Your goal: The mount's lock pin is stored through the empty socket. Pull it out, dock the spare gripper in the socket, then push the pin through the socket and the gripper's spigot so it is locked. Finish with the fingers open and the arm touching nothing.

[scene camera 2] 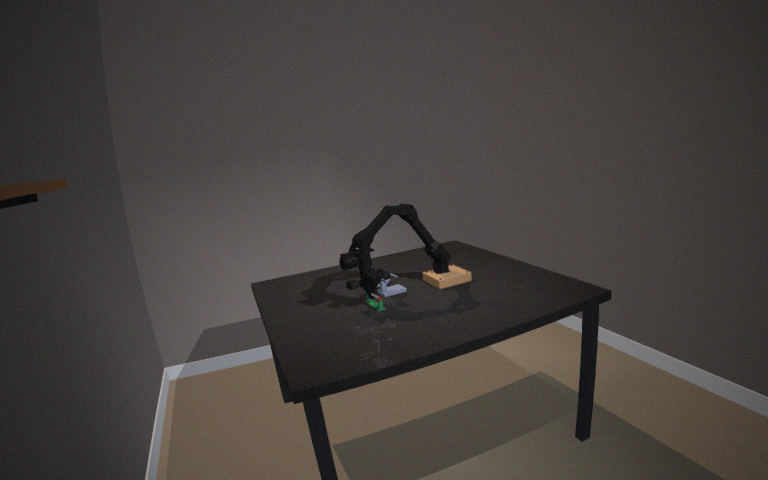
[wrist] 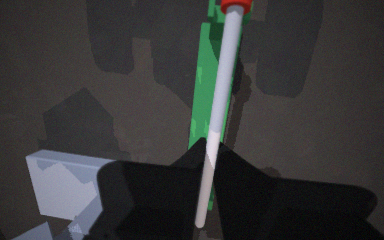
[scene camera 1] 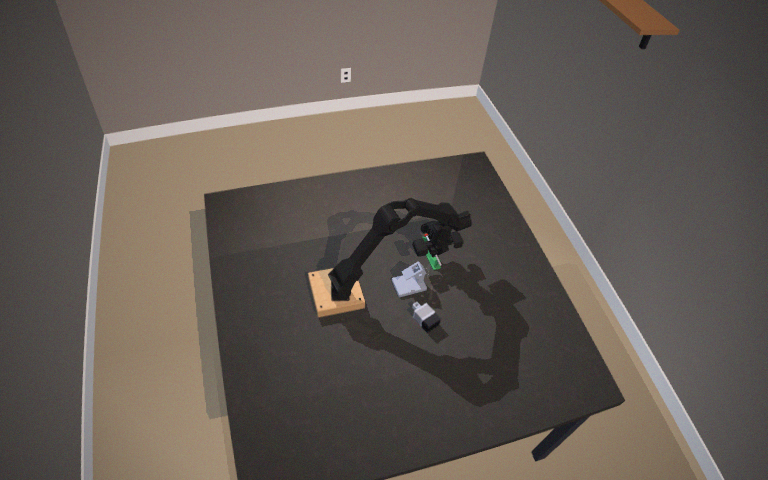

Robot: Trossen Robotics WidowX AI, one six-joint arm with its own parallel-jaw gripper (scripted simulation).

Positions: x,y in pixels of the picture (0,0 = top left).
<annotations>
my gripper: scene camera 2; wrist; scene camera 1 433,256
same spot on my gripper: (wrist: pixel 245 195) = (scene camera 2: pixel 369 288)
</annotations>
